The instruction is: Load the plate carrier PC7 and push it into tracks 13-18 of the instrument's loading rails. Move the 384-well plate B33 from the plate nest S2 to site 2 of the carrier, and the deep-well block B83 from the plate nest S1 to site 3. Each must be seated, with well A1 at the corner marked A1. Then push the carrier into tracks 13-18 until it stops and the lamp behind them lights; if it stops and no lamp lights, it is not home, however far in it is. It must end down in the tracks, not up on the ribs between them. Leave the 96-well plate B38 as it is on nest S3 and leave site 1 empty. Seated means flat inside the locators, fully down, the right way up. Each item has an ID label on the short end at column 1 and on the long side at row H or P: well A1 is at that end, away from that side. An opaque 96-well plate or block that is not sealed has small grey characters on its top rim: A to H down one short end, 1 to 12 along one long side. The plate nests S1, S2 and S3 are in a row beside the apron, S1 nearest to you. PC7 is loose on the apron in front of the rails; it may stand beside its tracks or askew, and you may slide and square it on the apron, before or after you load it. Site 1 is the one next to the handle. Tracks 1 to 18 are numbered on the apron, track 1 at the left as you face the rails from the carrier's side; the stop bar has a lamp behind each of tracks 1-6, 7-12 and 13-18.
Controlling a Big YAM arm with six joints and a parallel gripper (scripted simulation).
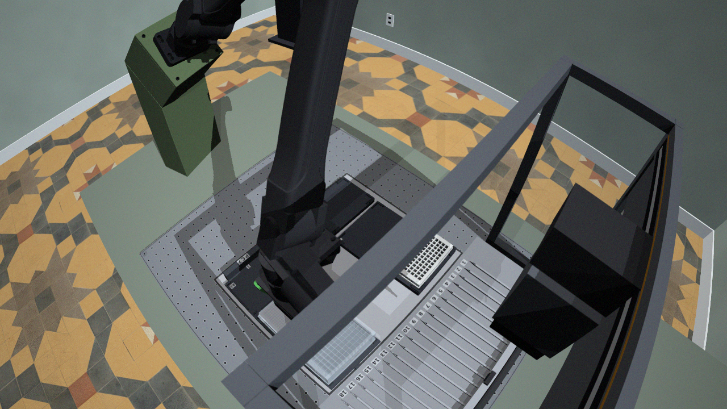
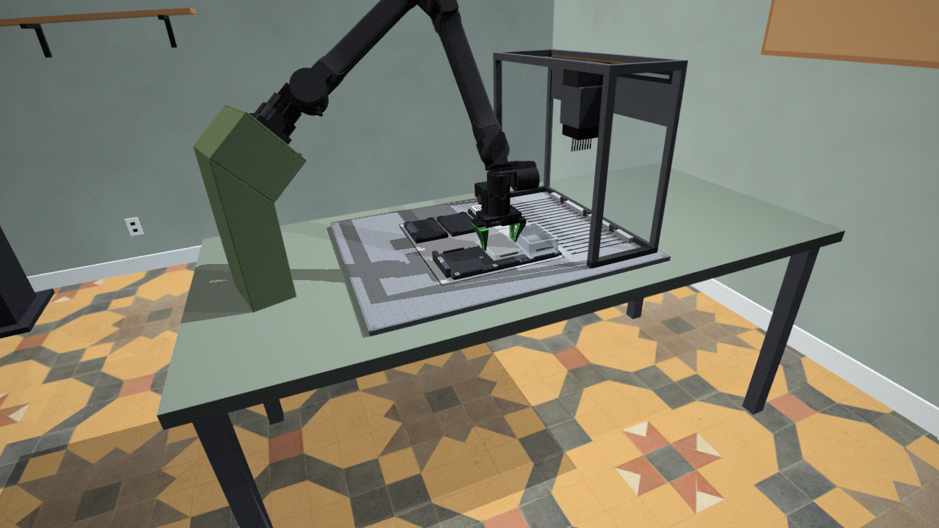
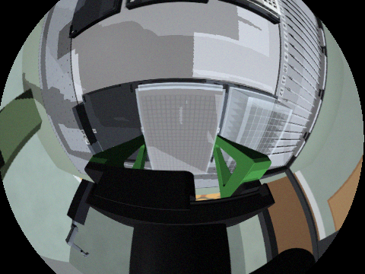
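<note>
Now: the dark plate carrier PC7 20 mm below my hand. Also, from my hand: 384-well plate B33 (right at my hand); clear deep-well block B83 (100 mm ahead, 20 mm below, 10 mm to the right); plate nest S2 (250 mm to the left, 30 mm below).
</note>
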